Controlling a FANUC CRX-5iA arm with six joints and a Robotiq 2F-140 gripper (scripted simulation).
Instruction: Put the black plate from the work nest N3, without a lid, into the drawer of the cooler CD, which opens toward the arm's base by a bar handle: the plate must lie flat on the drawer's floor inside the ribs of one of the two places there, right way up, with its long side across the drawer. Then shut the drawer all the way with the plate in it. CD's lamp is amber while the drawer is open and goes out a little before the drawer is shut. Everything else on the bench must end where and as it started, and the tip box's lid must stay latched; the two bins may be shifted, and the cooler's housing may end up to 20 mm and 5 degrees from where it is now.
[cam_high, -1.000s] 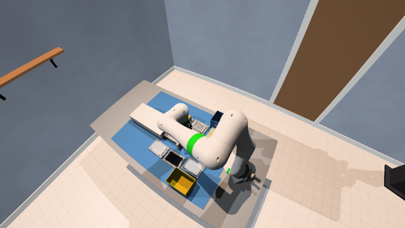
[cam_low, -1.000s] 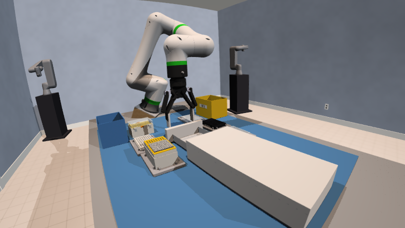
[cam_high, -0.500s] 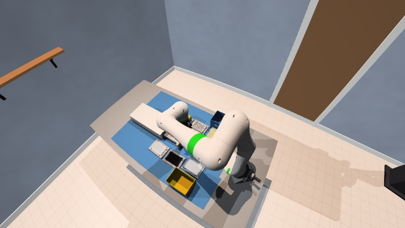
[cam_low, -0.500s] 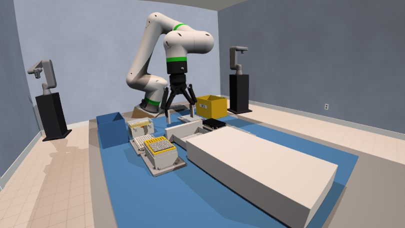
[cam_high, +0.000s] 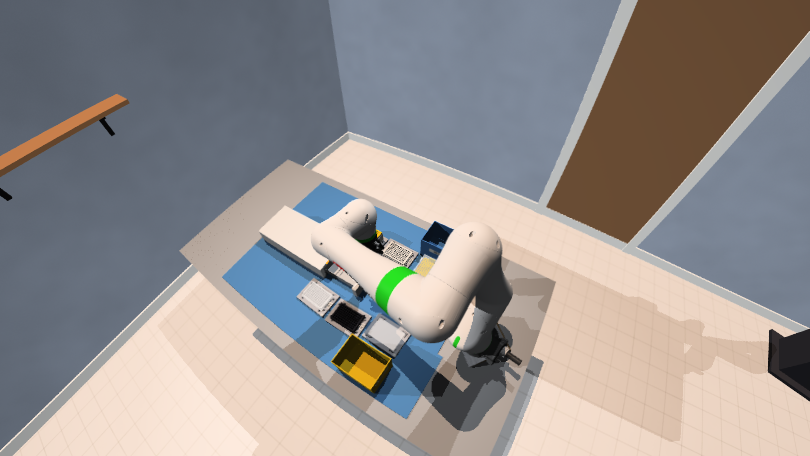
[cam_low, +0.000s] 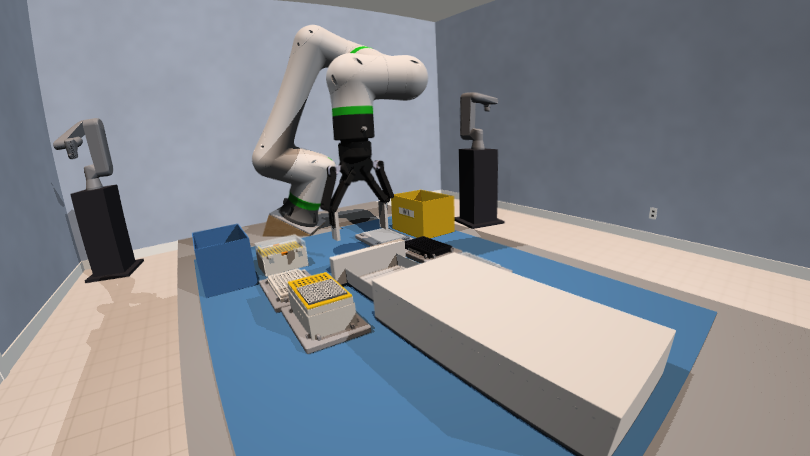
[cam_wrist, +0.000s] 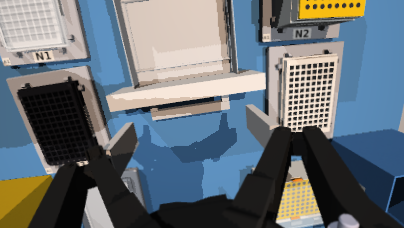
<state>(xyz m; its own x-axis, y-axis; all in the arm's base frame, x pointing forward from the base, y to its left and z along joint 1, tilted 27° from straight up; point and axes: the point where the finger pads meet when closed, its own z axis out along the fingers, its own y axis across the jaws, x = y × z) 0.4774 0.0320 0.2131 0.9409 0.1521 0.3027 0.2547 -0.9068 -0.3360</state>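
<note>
Now: the black plate 19 cm to the left of my hand, 10 cm below it and 5 cm behind it. Round my hand: nest N3 (19 cm to the left, 11 cm below, 5 cm behind); then drawer (14 cm ahead, 9 cm below, 4 cm to the left); then yellow-topped tip box (19 cm ahead, 14 cm to the right, 6 cm below).
</note>
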